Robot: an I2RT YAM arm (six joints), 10 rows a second.
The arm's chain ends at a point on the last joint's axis. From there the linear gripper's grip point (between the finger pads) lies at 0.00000 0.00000 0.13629 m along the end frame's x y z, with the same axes.
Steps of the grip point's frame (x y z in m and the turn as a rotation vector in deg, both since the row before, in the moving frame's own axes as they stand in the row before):
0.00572 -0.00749 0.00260 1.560 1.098 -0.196
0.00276 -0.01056 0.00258 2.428 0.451 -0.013
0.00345 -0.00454 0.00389 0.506 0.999 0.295
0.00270 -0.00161 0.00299 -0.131 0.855 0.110
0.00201 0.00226 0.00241 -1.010 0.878 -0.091
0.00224 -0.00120 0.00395 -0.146 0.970 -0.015
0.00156 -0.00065 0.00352 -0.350 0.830 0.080
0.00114 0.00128 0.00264 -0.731 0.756 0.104
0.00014 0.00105 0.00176 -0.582 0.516 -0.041
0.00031 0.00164 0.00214 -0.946 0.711 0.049
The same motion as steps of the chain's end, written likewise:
0.00312 -0.00378 0.00268 1.560 1.098 -0.196
0.00169 -0.00479 0.00271 2.428 0.451 -0.013
0.00107 -0.00334 0.00392 0.506 0.999 0.295
0.00067 -0.00192 0.00301 -0.131 0.855 0.110
-0.00008 -0.00014 0.00245 -1.010 0.878 -0.091
-0.00007 -0.00155 0.00397 -0.146 0.970 -0.015
-0.00041 -0.00148 0.00354 -0.350 0.830 0.080
-0.00066 -0.00046 0.00266 -0.731 0.756 0.104
-0.00109 -0.00033 0.00177 -0.582 0.516 -0.041
-0.00138 -0.00061 0.00217 -0.946 0.711 0.049

